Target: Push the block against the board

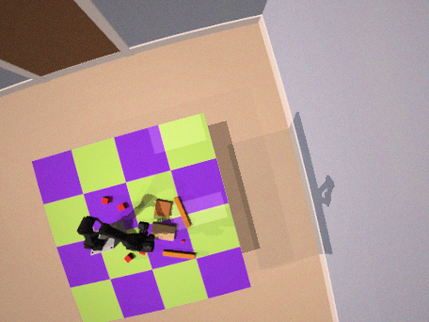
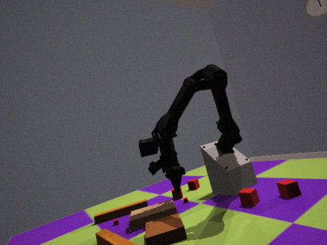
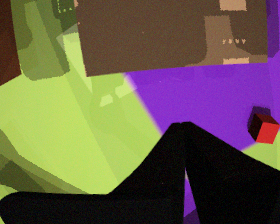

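My gripper tip is now 130 mm to the right of the brown square block, 120 mm short of it and 40 mm above it. Round my gripper tip: tan block 100 mm ahead, 40 mm below, 30 mm to the right.
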